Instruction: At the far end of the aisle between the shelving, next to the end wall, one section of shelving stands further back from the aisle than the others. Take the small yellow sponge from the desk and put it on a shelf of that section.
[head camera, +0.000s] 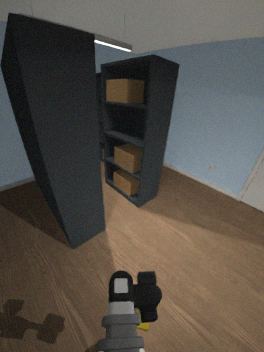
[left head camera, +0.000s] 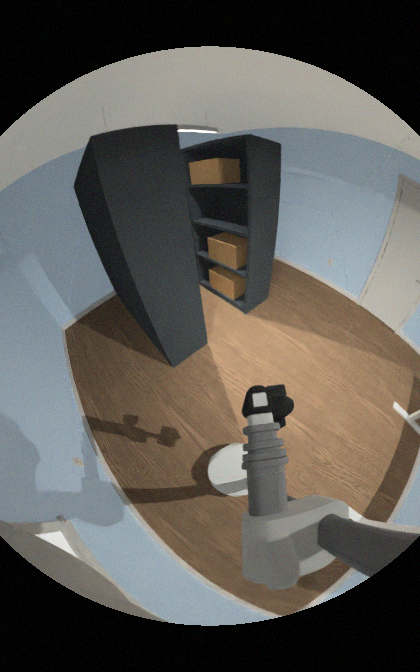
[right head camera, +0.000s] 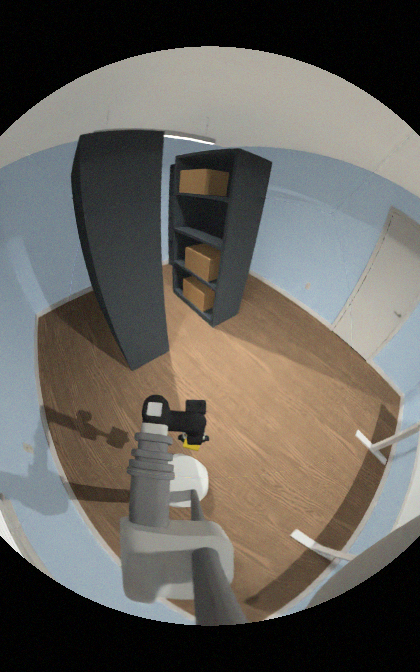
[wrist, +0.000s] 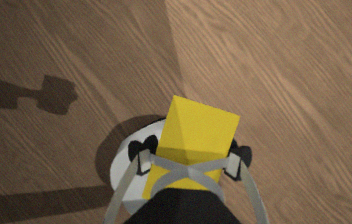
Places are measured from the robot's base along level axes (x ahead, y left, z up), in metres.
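Pixels of known places: gripper, between the fingertips: (wrist: 189, 148).
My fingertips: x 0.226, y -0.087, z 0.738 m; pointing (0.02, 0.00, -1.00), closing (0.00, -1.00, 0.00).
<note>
Ahead of a thing's pixels: the offset from my fingertips to its top centre. "spot": to the spot under its first point.
The yellow sponge @(dy -0.001, dx +0.002, dz +0.049 m) (head camera: 143, 327) (right head camera: 191, 444) (wrist: 200, 127) is between the two fingertips of my gripper (wrist: 189, 148) (right head camera: 193, 439), which is shut on it above the floor. The near left shelving section @(spot: dy +0.492, dx +0.859, dz +0.509 m) (head camera: 65, 135) (left head camera: 145, 240) (right head camera: 125, 240) turns plain dark sides to me. The right section @(spot: dy -0.400, dx +1.594, dz +0.461 m) (head camera: 161, 125) (left head camera: 262, 220) (right head camera: 245, 240) shows shelves facing left, with brown boxes. A dark strip of another section (right head camera: 172, 215) shows behind it. I cannot tell which section is set back; the aisle's far end is mostly hidden.
The white round base (left head camera: 227, 470) (right head camera: 192, 480) is below the arm. White desk feet (right head camera: 370, 445) (right head camera: 310, 542) stand at the right. A door (left head camera: 395, 260) (right head camera: 385, 285) is in the right wall. Blue walls stand at the left and behind the shelving.
</note>
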